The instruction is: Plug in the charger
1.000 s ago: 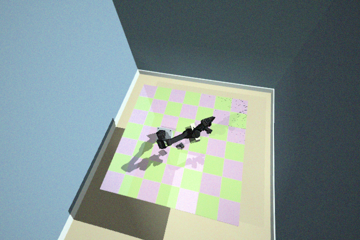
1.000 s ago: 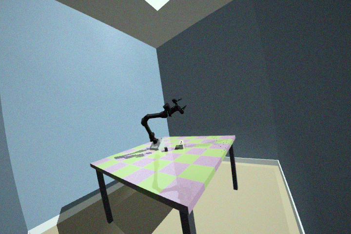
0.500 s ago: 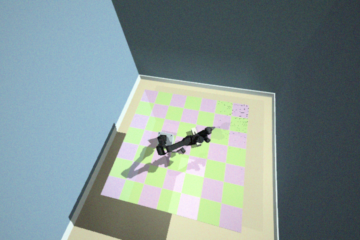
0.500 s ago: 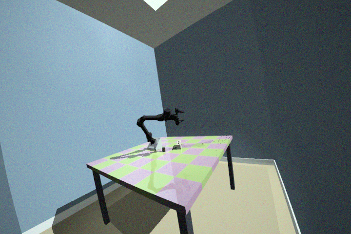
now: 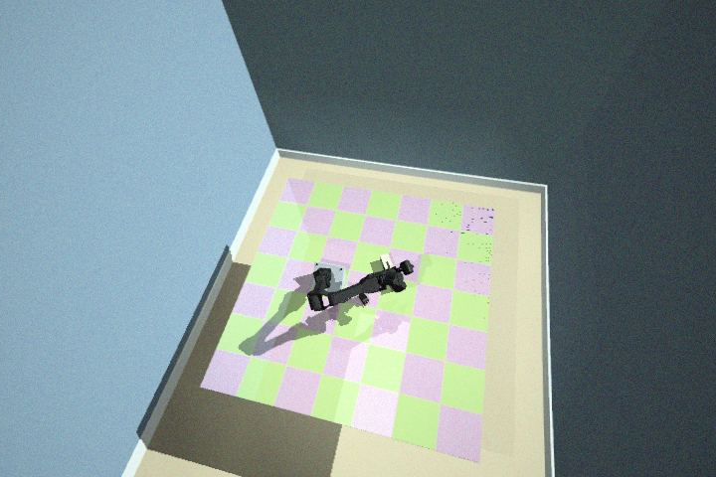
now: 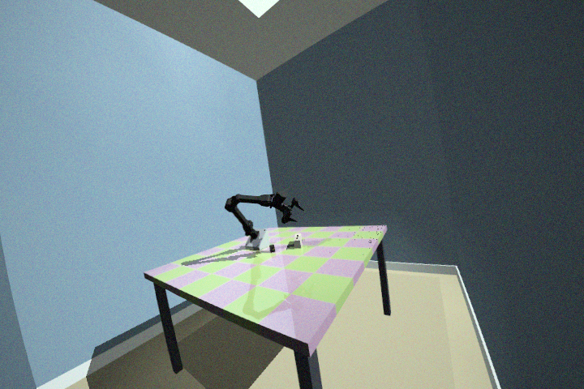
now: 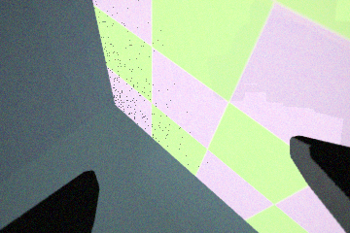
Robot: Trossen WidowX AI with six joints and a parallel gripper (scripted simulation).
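The charger lies 20 cm below my gripper tip, 19 cm behind it and 11 cm to the right of it.
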